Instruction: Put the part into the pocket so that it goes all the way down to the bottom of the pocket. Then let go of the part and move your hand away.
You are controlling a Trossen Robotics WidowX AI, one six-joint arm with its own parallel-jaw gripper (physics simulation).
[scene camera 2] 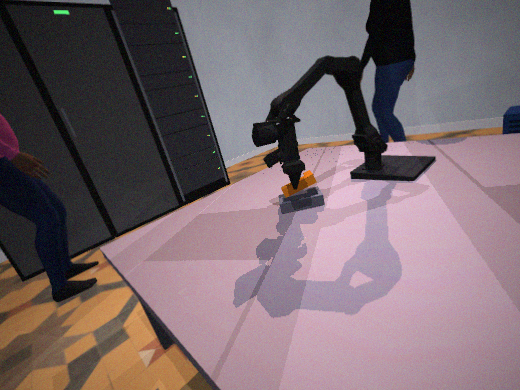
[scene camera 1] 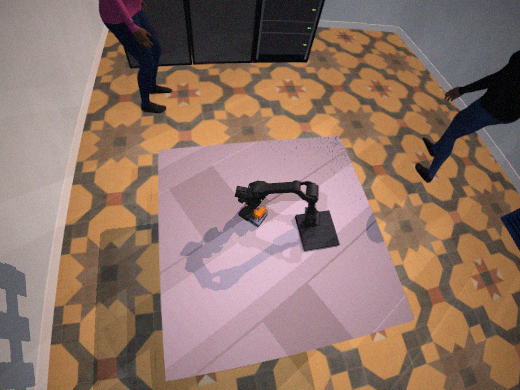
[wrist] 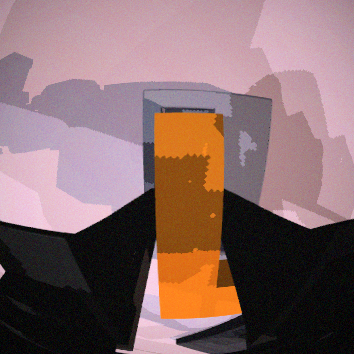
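Where they show: gripper, fingertip midpoint: [scene camera 2: 294, 187] [scene camera 1: 250, 211] [wrist: 186, 195]; arm's base, origin of the base link: [scene camera 2: 373, 166] [scene camera 1: 309, 222].
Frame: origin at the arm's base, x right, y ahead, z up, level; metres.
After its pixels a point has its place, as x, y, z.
Note:
The orange part [scene camera 1: 259, 213] @[0.116, 0.277, 0.077] [scene camera 2: 308, 178] @[0.112, 0.293, 0.069] [wrist: 189, 175] @[0.172, 0.320, 0.059] is a long block, held tilted over the grey pocket block [scene camera 1: 257, 222] @[0.093, 0.290, 0.013] [scene camera 2: 302, 203] @[0.132, 0.328, -0.002] [wrist: 247, 155] @[0.198, 0.284, 0.012]. In scene camera 2 its left end is low, close to the block's top, and its right end is raised. My gripper [scene camera 1: 253, 207] @[0.159, 0.310, 0.044] [scene camera 2: 295, 185] @[0.159, 0.310, 0.044] [wrist: 186, 195] @[0.159, 0.310, 0.044] is shut on the part, with one finger on each side. In the wrist view a thin dark strip of the pocket [wrist: 187, 110] shows beyond the part's far end; the part hides the rest. Whether the low end touches the block or enters the pocket cannot be told.
The block stands on the pink table top [scene camera 1: 210, 340] @[-0.387, 0.714, -0.024] [scene camera 2: 425, 300] @[-0.227, 0.613, -0.024]. The arm's dark base plate [scene camera 1: 318, 232] @[-0.075, -0.026, -0.004] [scene camera 2: 395, 168] @[-0.078, 0.017, -0.005] stands to the block's right. Dark cabinets [scene camera 1: 225, 30] [scene camera 2: 65, 115] and two people stand beyond the table. Arm shadows cross the table.

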